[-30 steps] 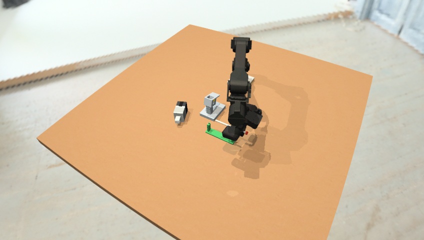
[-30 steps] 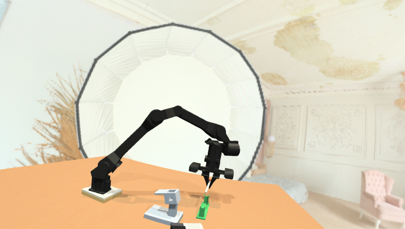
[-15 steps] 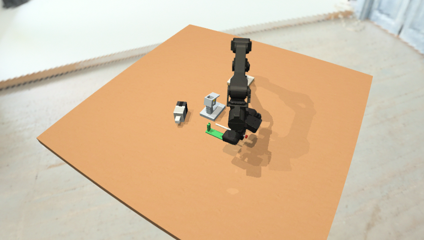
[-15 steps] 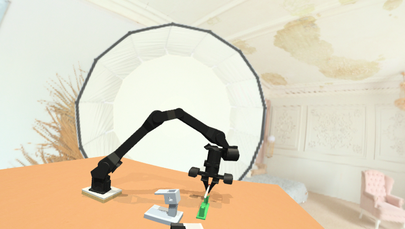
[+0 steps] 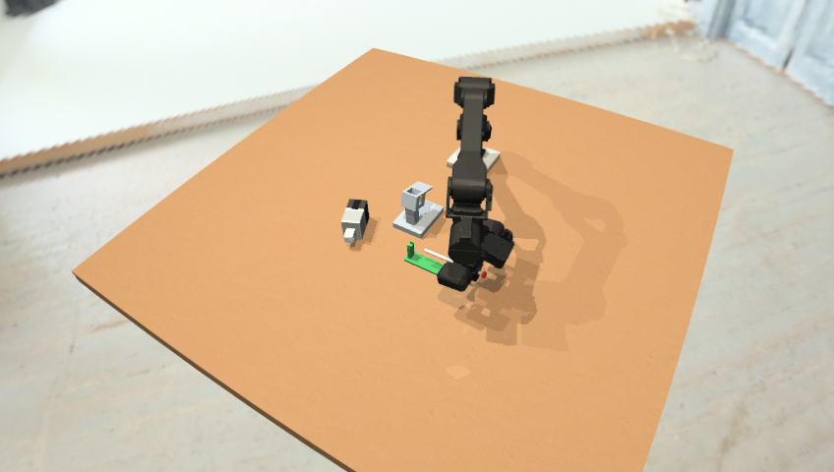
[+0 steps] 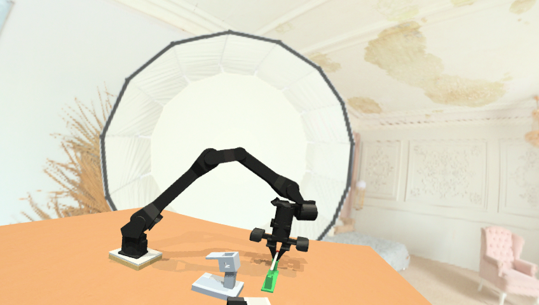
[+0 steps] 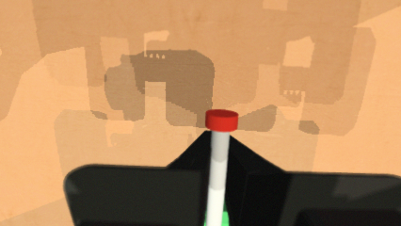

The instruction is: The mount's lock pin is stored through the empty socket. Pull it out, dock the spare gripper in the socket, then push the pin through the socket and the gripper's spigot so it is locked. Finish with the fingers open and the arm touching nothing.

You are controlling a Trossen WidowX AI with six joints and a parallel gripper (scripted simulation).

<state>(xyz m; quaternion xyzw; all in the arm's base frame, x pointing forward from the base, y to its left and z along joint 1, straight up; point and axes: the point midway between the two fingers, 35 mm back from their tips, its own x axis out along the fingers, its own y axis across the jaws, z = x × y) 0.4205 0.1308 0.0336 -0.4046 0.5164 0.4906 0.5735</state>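
The green pin rest is 100 mm to the right of my gripper tip and 20 mm behind it. Also, from my gripper tip: spare gripper (320 mm to the right, 60 mm behind, 10 mm above); grey mount (190 mm to the right, 140 mm behind, 30 mm above).
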